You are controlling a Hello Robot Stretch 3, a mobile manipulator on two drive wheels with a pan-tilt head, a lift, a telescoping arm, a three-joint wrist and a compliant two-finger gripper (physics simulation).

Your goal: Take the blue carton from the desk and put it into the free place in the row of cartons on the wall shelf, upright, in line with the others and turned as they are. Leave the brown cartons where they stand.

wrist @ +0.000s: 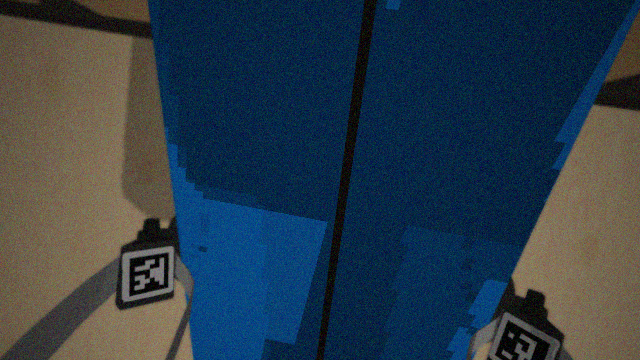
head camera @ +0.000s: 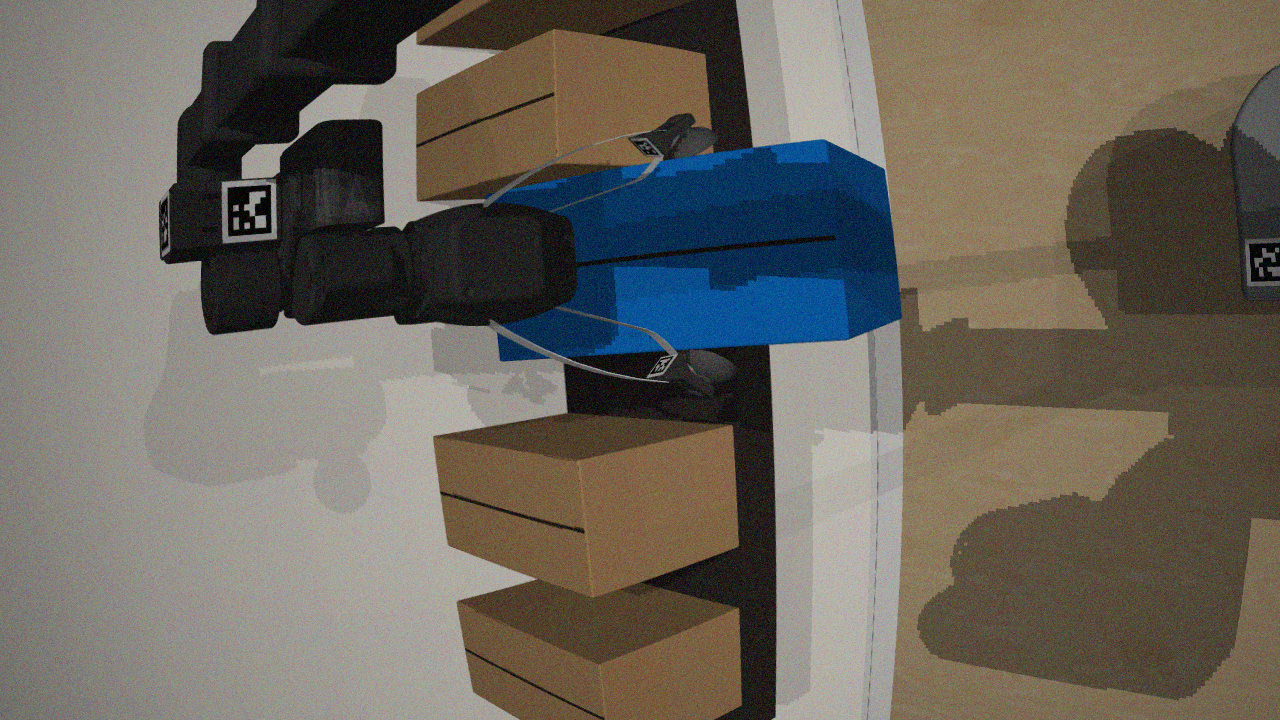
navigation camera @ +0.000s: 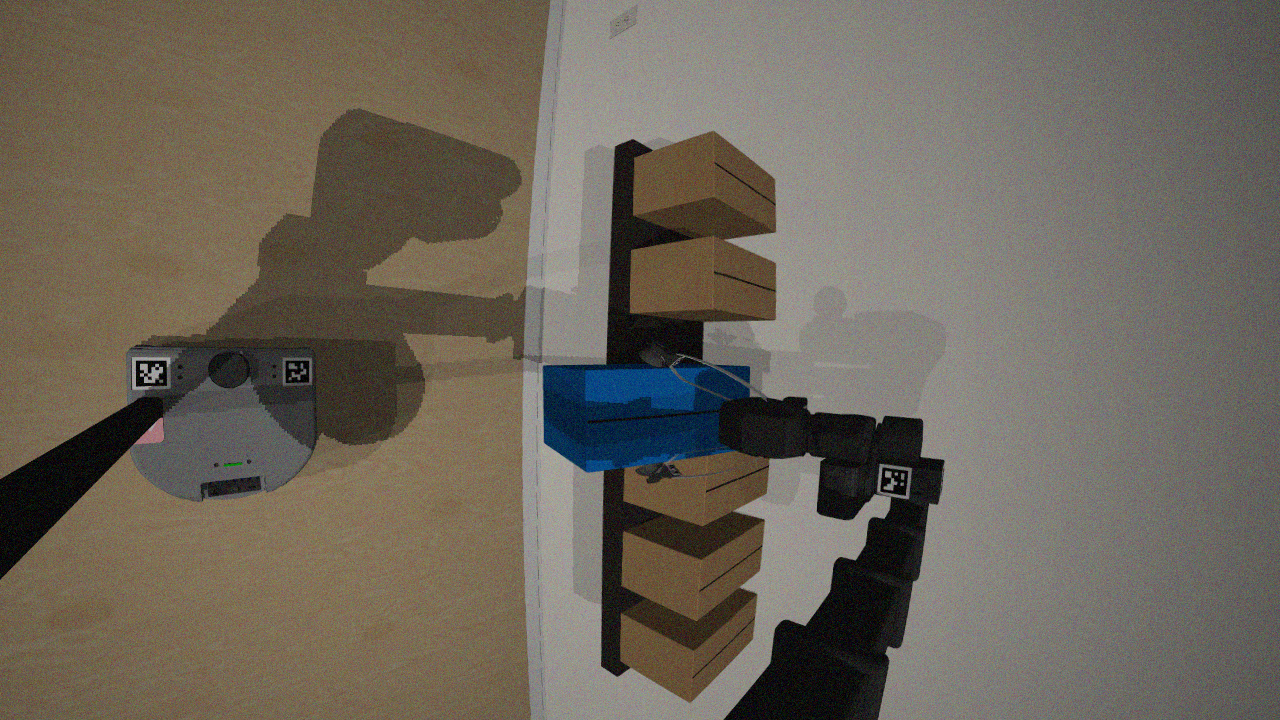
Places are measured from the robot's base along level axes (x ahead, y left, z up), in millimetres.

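Pixels of known places: gripper, fingertip midpoint: [head camera: 718,252] [navigation camera: 641,411]; robot's base at its link origin: [navigation camera: 230,367].
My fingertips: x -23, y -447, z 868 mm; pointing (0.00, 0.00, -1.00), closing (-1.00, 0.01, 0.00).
Observation:
For each thing: its middle in the pictures, then the offset to it from my fingertips. Level surfaces: height alone.
- blue carton at the middle of its body: [head camera: 706,255] [navigation camera: 643,406] dx +0, dy -42, dz -31 mm
- neighbouring brown carton at the middle of its body: [head camera: 553,125] [navigation camera: 700,468] dx -148, dy -271, dz -75 mm
- wooden floor at its surface level: dz -868 mm
My gripper [head camera: 702,255] [navigation camera: 657,413] [wrist: 334,257] is shut on the blue carton [head camera: 751,304] [navigation camera: 626,394] [wrist: 250,150], one finger on each side. In the head and navigation views the carton overlaps the wall shelf [head camera: 758,573] [navigation camera: 619,295] and reaches past its edge toward the floor side. It covers part of the free place and part of a neighbouring brown carton [head camera: 635,107] [navigation camera: 693,492]. On the gap's other side stands another brown carton [head camera: 662,501] [navigation camera: 671,286]. A dark strip of shelf shows between that one and the blue carton. Whether blue touches anything besides the fingers cannot be told.
More brown cartons [head camera: 671,671] [navigation camera: 675,183] stand along the shelf, several in all. The pale wall [head camera: 89,268] [navigation camera: 1074,268] is behind them. My arm [head camera: 322,35] [navigation camera: 832,671] crosses beside the row. My base [head camera: 1257,205] [navigation camera: 179,456] is on the wooden floor [head camera: 1029,116] [navigation camera: 223,134]. The desk does not show.

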